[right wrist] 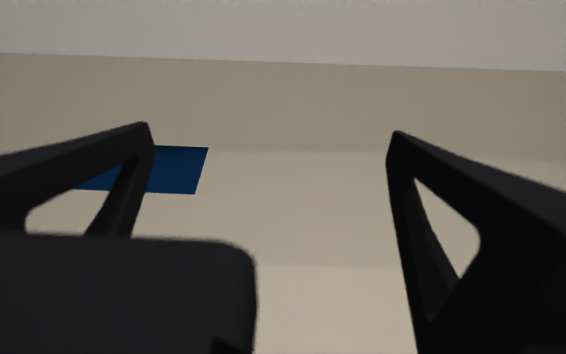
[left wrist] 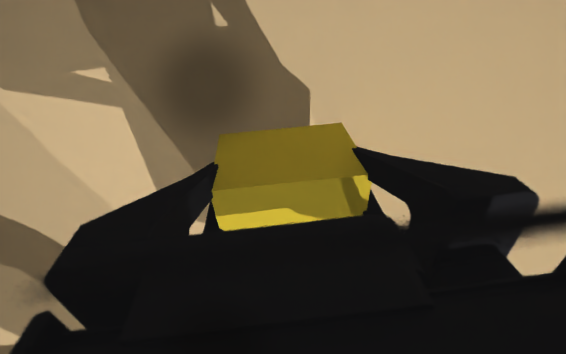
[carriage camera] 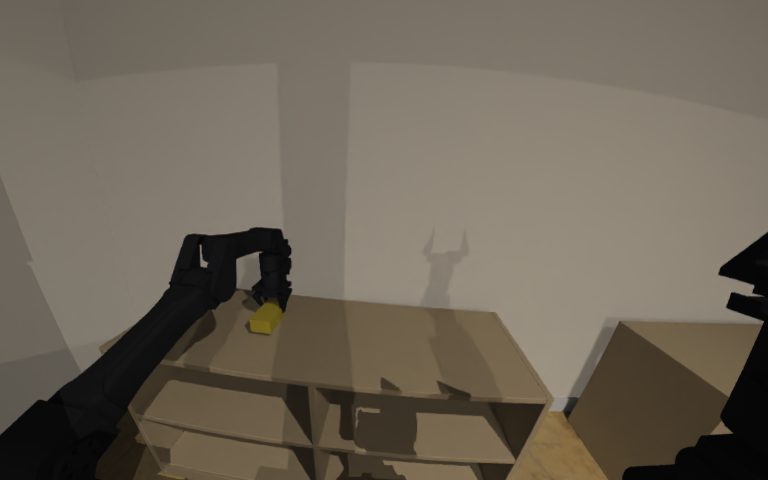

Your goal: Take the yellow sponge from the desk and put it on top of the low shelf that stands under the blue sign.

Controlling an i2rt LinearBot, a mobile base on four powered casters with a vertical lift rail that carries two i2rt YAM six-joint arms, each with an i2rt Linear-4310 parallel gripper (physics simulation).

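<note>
The yellow sponge is between the fingers of my left gripper, which is shut on it and points down. The sponge is over the back left part of the low shelf's top; whether it touches the top I cannot tell. My right gripper is open and empty, up in front of the wall; in the carriage camera it shows at the right edge. The blue sign is on the wall in the right wrist view, partly behind a finger. It does not show in the carriage camera.
The low shelf has open compartments at its front, with a centre divider. A second brown unit stands to its right, with a strip of floor between them. The wall rises right behind the shelf.
</note>
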